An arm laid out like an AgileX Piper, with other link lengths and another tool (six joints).
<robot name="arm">
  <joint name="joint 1" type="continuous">
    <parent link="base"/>
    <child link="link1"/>
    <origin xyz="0 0 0.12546"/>
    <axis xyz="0 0 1"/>
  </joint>
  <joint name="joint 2" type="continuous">
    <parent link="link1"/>
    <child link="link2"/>
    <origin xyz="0 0 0"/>
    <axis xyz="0 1 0"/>
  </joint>
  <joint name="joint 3" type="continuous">
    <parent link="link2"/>
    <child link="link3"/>
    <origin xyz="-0.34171 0 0.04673"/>
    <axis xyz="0 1 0"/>
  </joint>
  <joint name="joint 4" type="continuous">
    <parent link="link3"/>
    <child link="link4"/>
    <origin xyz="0.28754 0 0.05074"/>
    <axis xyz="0.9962 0 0.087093"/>
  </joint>
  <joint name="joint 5" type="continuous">
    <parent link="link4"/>
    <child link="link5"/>
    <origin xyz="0 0 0"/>
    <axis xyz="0 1 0"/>
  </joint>
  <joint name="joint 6" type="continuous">
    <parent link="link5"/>
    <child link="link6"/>
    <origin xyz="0.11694 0 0.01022"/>
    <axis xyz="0.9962 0 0.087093"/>
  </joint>
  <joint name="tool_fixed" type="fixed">
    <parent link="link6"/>
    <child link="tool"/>
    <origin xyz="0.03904 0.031 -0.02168" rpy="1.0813 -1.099 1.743"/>
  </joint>
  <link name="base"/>
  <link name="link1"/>
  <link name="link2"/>
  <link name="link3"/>
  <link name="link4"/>
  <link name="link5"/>
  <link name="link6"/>
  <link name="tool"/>
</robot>
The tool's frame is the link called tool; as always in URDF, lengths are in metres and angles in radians. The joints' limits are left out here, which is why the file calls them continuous.
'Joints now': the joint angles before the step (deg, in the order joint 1, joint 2, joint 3, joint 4, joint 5, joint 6). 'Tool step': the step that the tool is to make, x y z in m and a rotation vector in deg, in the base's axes. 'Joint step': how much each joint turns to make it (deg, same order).
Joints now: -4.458 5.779 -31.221 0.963 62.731 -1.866
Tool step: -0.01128 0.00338 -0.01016 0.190 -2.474 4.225
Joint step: 3.535 -4.440 1.801 0.840 0.187 -0.474
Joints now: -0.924 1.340 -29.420 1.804 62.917 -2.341
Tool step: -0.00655 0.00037 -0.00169 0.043 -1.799 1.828
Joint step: 1.791 -2.286 0.241 0.056 0.246 0.002
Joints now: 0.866 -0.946 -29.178 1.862 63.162 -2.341
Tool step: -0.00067 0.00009 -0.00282 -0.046 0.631 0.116
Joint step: 0.042 -0.132 0.300 0.046 0.466 -0.074
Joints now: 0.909 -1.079 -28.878 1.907 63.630 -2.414
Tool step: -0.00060 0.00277 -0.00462 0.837 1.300 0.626
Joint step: 0.000 0.000 0.624 1.061 0.664 0.000
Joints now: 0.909 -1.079 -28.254 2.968 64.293 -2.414
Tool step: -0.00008 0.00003 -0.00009 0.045 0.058 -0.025
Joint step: -0.002 0.000 0.000 0.002 0.054 0.053
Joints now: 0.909 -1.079 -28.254 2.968 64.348 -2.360
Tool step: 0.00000 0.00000 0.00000 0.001 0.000 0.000
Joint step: 0.001 0.000 0.000 0.000 0.000 0.001
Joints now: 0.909 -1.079 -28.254 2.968 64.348 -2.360
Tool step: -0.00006 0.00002 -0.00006 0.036 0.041 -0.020
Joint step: 0.000 -0.001 0.000 0.000 0.039 0.044
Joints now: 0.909 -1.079 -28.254 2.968 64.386 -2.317
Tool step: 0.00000 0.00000 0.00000 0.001 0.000 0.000
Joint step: 0.001 0.000 0.000 0.000 0.000 0.001
